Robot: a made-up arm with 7 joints.
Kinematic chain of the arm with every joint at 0, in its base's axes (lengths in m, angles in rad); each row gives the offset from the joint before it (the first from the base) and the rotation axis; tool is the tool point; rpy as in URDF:
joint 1: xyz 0 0 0.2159 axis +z
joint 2: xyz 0 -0.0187 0.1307 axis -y
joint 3: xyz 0 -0.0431 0.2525 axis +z
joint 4: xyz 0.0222 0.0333 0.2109 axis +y
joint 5: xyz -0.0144 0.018 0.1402 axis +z
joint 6: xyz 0 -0.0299 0.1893 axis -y
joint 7: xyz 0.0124 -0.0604 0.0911 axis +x
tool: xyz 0 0 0 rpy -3.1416 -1.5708 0
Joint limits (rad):
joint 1: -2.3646..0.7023
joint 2: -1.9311..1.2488
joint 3: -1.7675..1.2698
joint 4: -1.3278..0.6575
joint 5: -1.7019..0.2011
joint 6: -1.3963..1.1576
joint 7: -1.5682..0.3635
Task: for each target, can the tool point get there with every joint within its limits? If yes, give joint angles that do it. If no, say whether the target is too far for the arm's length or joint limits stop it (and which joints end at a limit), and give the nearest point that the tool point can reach.
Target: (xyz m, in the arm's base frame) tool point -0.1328 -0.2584 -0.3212
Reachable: no: joint limits stop it (at a limit: joint 2, joint 4, joint 5, joint 6) | nearest point -0.2389 -0.4648 -0.1699 | short by 0.277 m
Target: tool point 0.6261 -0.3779 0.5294
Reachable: yes | joints -0.5819 -1.6251 -0.6970 -0.6856 -0.9075 -1.1316 -0.4482
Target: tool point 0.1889 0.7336 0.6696
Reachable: yes | joints -1.8051 0.9309 -0.6234 -0.6009 -0.3356 -0.4904 -0.3954
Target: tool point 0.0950 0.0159 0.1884
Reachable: no: joint limits stop it (at a limit: joint 2, joint 3, joint 4, joint 5, joint 6) | nearest point 0.4661 0.0780 0.1601 | short by 0.377 m
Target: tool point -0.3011 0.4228 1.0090
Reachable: yes | joints -0.8834 0.5766 -1.2761 -0.4646 -0.0408 -0.6301 -0.5040
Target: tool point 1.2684 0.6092 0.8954
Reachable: no: too far | nearest point 0.7626 0.3663 0.6766 | short by 0.602 m
